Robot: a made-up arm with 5 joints. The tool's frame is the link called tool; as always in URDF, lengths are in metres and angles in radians.
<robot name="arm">
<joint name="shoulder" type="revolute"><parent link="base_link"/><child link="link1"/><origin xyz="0.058 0.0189 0.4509" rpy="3.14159 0 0"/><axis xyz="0 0 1"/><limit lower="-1.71" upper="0.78"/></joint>
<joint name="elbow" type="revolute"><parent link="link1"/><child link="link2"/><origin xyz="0.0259 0.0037 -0.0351" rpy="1.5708 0 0"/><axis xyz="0 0 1"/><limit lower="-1.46" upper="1.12"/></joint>
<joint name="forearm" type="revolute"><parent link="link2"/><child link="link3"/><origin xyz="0.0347 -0.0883 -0.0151" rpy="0 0 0"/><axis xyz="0 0 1"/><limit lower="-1" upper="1.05"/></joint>
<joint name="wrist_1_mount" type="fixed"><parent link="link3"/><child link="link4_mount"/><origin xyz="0.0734 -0.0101 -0.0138" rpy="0 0 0"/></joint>
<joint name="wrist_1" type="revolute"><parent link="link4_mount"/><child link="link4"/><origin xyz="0.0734 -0.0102 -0.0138" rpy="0 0 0"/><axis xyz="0 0 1"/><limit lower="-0.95" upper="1.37"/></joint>
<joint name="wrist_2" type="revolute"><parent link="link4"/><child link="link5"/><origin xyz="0.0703 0.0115 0.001" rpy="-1.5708 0 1.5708"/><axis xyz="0 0 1"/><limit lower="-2.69" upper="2.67"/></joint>
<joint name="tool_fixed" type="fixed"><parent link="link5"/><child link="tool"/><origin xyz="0.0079 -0.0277 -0.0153" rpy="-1.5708 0 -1.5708"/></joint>
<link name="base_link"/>
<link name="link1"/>
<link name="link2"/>
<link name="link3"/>
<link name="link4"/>
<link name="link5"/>
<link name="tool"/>
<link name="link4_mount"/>
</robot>
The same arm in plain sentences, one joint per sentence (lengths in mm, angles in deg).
The arm has five revolute joints in a row. What follows holds with every joint at zero, and every direction is one of the base frame's.
Joint 1 is mounted 58 mm along +x and 18.9 mm along +y and 450.9 mm along +z from the base frame's origin and turns about -z, from -97.98 to 44.69 deg.
Joint 2 is mounted 25.9 mm along +x and 3.7 mm along -y and 35.1 mm along +z from joint 1 and turns about +y, from -83.65 to 64.17 deg.
Joint 3 is mounted 34.7 mm along +x and 15.1 mm along -y and 88.3 mm along +z from joint 2 and turns about +y, from -57.3 to 60.16 deg.
Joint 4 is mounted 146.8 mm along +x and 27.6 mm along -y and 20.3 mm along +z from joint 3 and turns about +y, from -54.43 to 78.5 deg.
Joint 5 is mounted 70.3 mm along +x and 1 mm along +y and 11.5 mm along -z from joint 4 and turns about -x, from -154.13 to 152.98 deg.
The tool frame, which is the frame that the pose is given for, is mounted 15.3 mm along +x and 27.7 mm along +y and 7.9 mm along -z from joint 5; its axes are the base frame's turned by roll 180, pitch 0 and yaw 90 deg (as in URDF: about the fixed x, then y, then z).

